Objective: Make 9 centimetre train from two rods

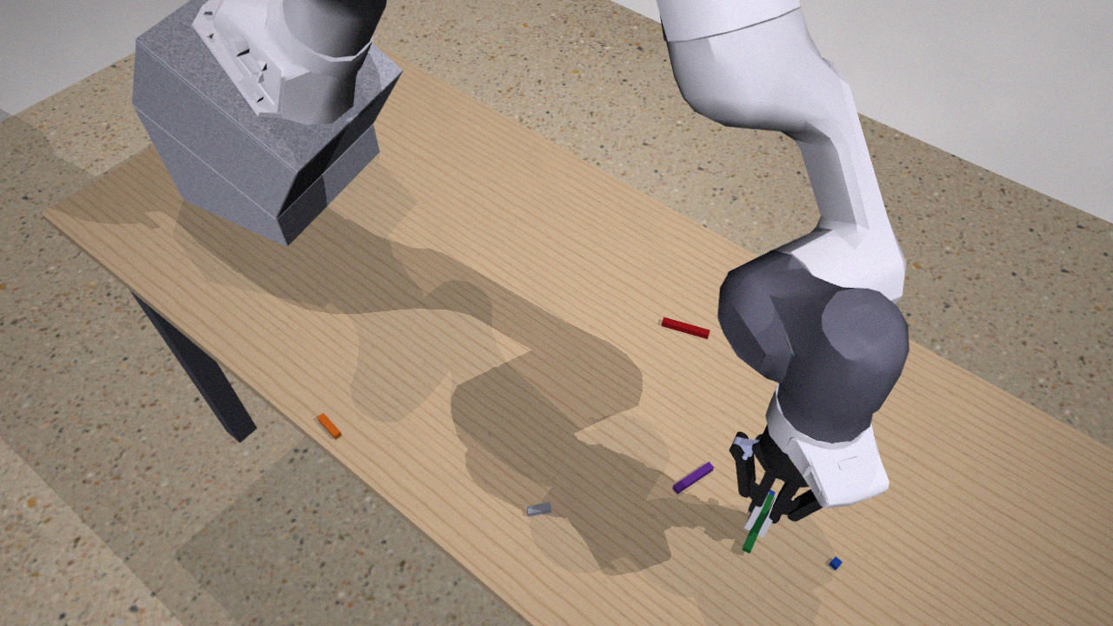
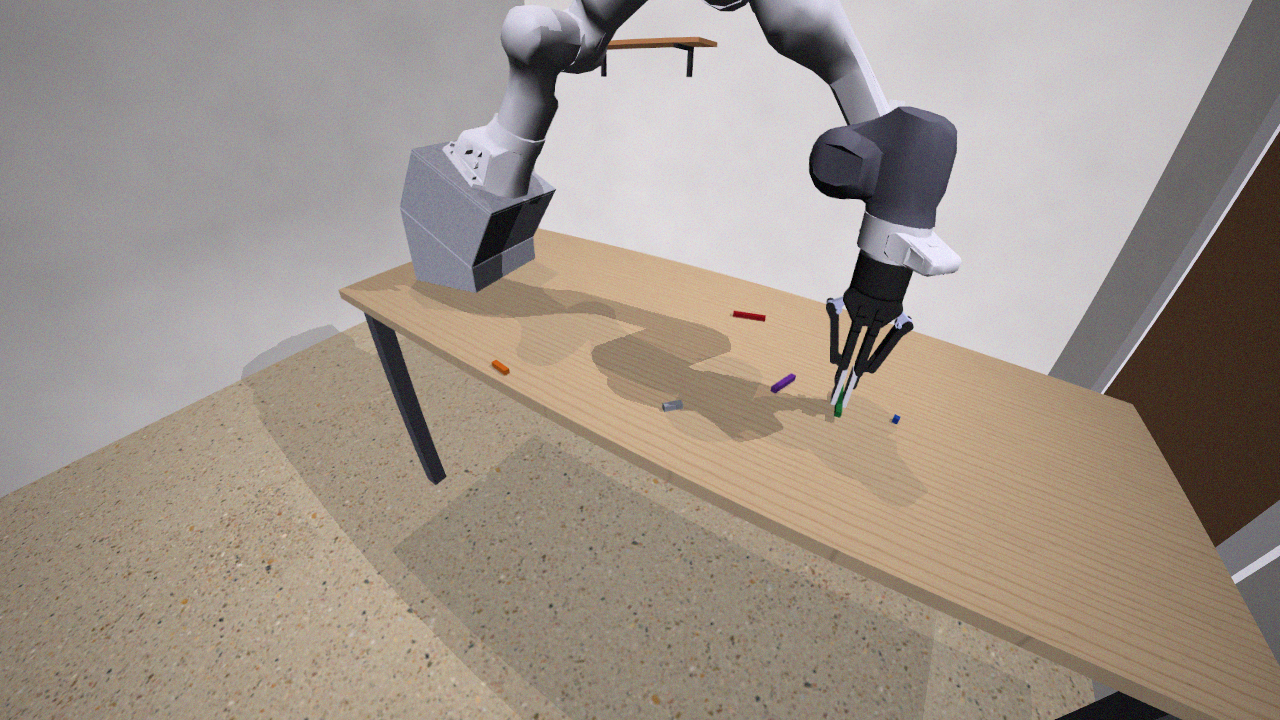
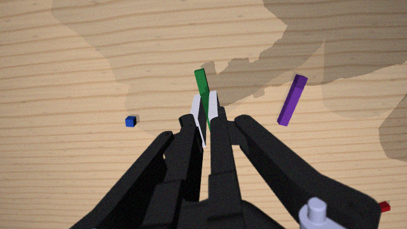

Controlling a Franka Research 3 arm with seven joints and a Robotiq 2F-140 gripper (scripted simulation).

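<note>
The purple rod lies 10 cm behind my hand, 4 cm below it and 1 cm to the left of it. Also, from my hand: red rod 22 cm behind, 21 cm to the left, 4 cm below; green rod 3 cm below; grey rod 23 cm behind, 14 cm to the right, 4 cm below.
</note>
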